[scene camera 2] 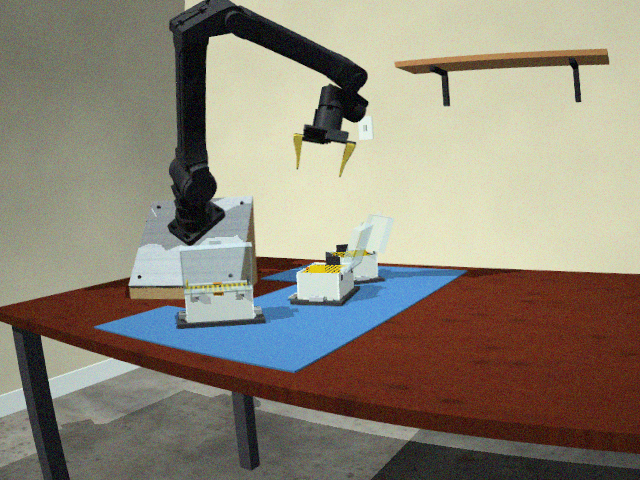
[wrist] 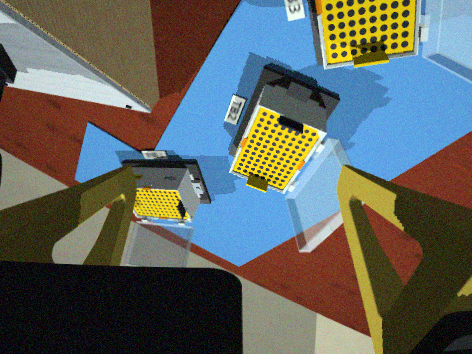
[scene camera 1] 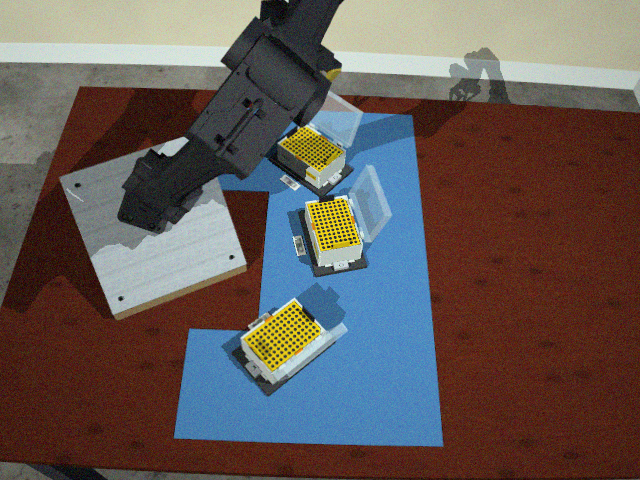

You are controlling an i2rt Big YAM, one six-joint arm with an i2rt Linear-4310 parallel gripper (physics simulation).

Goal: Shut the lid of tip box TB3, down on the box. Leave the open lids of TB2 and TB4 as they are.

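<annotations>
Here is a tip box, and (scene camera 2: 315, 289) and (scene camera 1: 337, 258) are the same spot on it. Likewise for a tip box, (scene camera 1: 261, 374) is one and the same spot as (scene camera 2: 185, 317).
</annotations>
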